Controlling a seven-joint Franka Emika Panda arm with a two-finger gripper.
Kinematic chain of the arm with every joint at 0, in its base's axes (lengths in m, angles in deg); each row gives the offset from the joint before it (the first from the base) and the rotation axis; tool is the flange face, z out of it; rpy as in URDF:
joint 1: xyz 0 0 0.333 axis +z
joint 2: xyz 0 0 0 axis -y
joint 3: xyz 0 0 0.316 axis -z
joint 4: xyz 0.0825 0 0 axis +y
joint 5: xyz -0.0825 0 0.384 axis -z
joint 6: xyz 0 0 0 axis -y
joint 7: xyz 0.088 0 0 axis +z
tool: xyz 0 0 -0.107 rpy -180 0 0
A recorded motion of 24 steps. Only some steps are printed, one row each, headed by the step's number.
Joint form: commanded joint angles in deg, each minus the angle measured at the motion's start. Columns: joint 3, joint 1, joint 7, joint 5, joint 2, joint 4, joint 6.
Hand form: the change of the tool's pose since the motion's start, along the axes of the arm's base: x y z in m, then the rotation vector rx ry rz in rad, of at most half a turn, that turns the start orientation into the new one. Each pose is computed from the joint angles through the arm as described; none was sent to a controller.
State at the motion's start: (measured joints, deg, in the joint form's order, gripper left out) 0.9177 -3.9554 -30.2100 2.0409 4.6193 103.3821 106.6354
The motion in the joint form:
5: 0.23 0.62 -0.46 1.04 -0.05 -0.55 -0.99
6: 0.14 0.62 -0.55 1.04 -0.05 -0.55 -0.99
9: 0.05 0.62 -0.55 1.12 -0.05 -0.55 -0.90
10: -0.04 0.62 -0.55 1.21 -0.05 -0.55 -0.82
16: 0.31 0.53 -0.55 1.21 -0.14 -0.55 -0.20
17: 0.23 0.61 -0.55 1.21 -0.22 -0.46 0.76
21: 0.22 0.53 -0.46 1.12 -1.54 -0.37 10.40
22: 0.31 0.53 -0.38 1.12 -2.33 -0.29 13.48
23: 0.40 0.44 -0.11 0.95 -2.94 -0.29 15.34
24: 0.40 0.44 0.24 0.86 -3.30 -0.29 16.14
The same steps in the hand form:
5: -0.0005 0.0022 0.0026 -0.0160 0.0095 0.0008
6: -0.0005 0.0031 0.0026 -0.0159 0.0095 0.0008
9: -0.0002 0.0039 0.0027 -0.0175 0.0080 0.0026
10: 0.0000 0.0046 0.0029 -0.0193 0.0067 0.0045
16: 0.0010 0.0003 0.0031 -0.0195 -0.0025 -0.0027
17: 0.0030 0.0018 0.0033 -0.0205 -0.0162 0.0009
21: 0.0229 0.0009 0.0079 -0.0296 -0.1594 0.0086
22: 0.0303 -0.0002 0.0055 -0.0327 -0.1977 0.0109
23: 0.0352 -0.0020 0.0032 -0.0330 -0.2193 0.0130
24: 0.0377 -0.0020 0.0012 -0.0336 -0.2267 0.0191

